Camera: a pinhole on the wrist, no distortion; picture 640 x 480 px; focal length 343.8 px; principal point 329.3 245.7 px. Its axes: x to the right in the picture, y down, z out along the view. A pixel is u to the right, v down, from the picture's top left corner.
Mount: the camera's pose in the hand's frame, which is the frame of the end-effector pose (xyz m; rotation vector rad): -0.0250 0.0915 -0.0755 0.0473 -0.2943 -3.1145
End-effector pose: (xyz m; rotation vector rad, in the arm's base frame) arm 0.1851 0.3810 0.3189 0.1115 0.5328 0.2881
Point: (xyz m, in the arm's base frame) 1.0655 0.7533 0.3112
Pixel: outside the picture
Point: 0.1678 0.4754 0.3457
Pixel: 214 282
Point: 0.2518 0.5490 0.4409
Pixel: 206 193
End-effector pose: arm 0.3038 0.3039 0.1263 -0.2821 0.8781 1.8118
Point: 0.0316 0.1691 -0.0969
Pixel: behind the camera
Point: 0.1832 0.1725 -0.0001
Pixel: behind the camera
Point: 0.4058 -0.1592 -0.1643
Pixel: behind the camera
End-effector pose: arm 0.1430 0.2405 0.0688 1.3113 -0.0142 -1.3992
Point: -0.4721 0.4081 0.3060
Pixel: outside the picture
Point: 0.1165 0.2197 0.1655
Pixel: 403 414
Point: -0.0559 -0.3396 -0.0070
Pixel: 38 370
